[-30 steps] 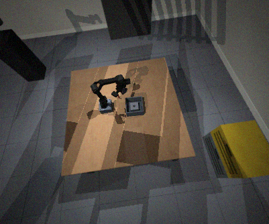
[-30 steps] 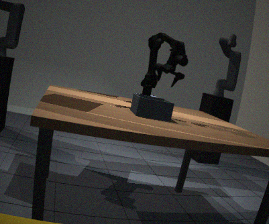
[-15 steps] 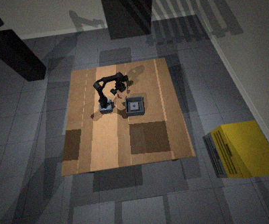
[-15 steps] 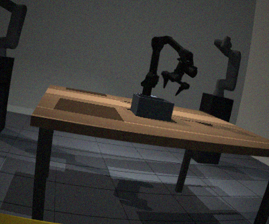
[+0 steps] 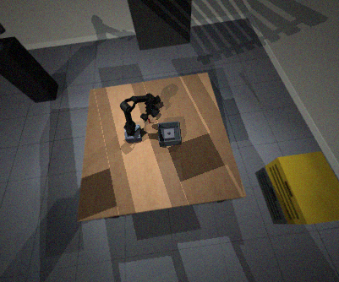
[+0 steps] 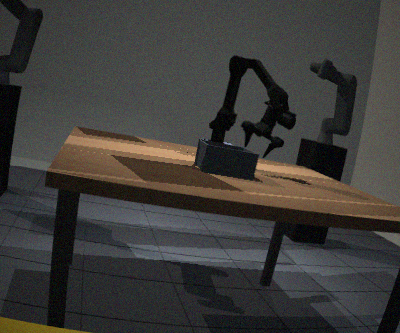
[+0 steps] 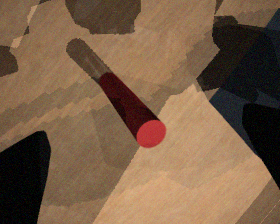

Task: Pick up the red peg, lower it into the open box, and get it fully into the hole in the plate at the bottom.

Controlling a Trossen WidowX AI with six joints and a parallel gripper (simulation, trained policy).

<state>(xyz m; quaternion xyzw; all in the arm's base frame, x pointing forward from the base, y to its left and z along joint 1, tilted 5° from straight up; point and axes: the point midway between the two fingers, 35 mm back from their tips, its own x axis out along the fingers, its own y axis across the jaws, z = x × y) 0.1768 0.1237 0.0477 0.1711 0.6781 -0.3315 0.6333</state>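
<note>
Now: the red peg 4 cm below my gripper tip. Round my gripper tip: grey bottom plate: 17 cm ahead, 17 cm to the right, 3 cm below; then dark box: 17 cm ahead, 17 cm to the right, 5 cm below.
</note>
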